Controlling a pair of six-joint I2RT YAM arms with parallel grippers.
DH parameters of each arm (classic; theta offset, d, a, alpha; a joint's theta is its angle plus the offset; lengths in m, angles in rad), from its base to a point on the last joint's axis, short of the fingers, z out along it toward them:
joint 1: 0 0.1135 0.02 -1.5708
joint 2: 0 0 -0.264 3.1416
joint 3: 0.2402 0 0.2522 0
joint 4: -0.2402 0 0.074 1.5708
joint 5: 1.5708 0 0 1.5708
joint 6: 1.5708 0.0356 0 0
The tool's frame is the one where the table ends.
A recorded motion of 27 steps. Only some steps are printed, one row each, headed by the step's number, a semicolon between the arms.
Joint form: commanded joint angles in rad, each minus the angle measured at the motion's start. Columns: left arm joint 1, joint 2, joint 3, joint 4, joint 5, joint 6; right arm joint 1, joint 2, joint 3, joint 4, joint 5, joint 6.
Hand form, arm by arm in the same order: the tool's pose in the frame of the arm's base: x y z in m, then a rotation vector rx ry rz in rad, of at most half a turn. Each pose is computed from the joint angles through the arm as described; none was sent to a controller.
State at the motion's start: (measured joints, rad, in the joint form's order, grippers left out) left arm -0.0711 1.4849 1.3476 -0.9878 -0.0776 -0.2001; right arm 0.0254 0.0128 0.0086 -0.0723 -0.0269 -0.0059
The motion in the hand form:
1: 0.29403 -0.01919 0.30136 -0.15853 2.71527 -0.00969; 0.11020 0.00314 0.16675 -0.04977 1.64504 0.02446
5: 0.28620 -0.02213 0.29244 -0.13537 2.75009 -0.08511; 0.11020 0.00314 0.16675 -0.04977 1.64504 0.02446
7: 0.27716 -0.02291 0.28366 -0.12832 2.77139 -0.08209; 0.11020 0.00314 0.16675 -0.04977 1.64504 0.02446
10: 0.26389 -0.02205 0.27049 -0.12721 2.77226 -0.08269; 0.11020 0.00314 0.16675 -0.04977 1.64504 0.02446
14: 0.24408 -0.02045 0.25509 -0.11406 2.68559 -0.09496; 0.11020 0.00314 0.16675 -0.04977 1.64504 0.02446
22: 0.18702 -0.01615 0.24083 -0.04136 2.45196 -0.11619; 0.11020 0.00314 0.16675 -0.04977 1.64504 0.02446
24: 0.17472 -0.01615 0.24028 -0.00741 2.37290 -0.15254; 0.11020 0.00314 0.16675 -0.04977 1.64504 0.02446
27: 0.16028 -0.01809 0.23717 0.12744 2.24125 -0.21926; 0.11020 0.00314 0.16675 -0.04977 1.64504 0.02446
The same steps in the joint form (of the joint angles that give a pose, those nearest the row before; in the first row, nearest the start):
1: 0.0004 0.0065 0.0019 -0.0218 0.0317 0.0225; -0.0054 -0.0073 -0.0031 -0.0027 0.0007 -0.0103
5: -0.0046 -0.0141 -0.0473 -0.0210 0.0896 0.0237; -0.0054 -0.0073 -0.0031 -0.0027 0.0007 -0.0103
7: -0.0099 -0.0416 -0.1030 -0.0137 0.0889 0.0244; -0.0054 -0.0073 -0.0031 -0.0027 0.0007 -0.0103
10: -0.0107 -0.0931 -0.1984 0.0294 0.0893 0.0244; -0.0054 -0.0073 -0.0031 -0.0027 0.0007 -0.0103
14: -0.0107 -0.2033 -0.3582 0.1663 0.0900 0.0305; -0.0054 -0.0073 -0.0031 -0.0027 0.0007 -0.0103
22: -0.0111 -0.5390 -0.6516 0.3594 0.0984 0.0767; -0.0054 -0.0073 -0.0031 -0.0027 0.0007 -0.0103
24: -0.0106 -0.6294 -0.7088 0.4063 0.1290 0.0912; -0.0054 -0.0073 -0.0031 -0.0027 0.0007 -0.0103
27: -0.0107 -0.7508 -0.7946 0.4963 0.2167 0.1648; -0.0054 -0.0073 -0.0031 -0.0027 0.0007 -0.0103

